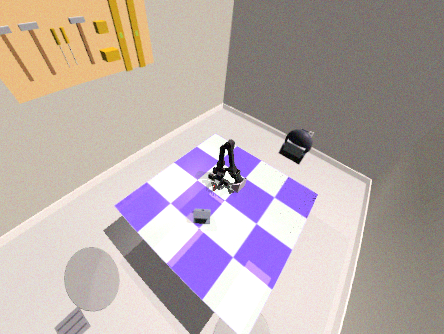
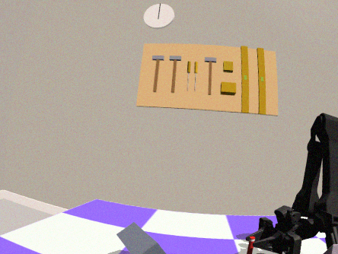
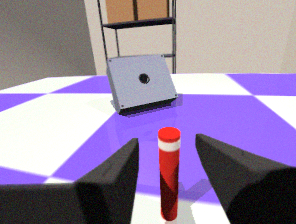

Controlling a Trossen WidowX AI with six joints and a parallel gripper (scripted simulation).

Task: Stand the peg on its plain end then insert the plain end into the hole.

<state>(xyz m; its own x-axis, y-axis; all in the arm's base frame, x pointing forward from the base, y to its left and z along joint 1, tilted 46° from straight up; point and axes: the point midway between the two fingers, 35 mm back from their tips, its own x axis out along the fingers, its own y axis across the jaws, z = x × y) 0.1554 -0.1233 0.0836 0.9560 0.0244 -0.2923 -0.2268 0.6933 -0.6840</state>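
Right now my gripper tip is 10 mm past the red peg and 10 mm above it. The rest, counted from my gripper tip: grey sloped panel (240 mm ahead, 80 mm to the left, 20 mm below).
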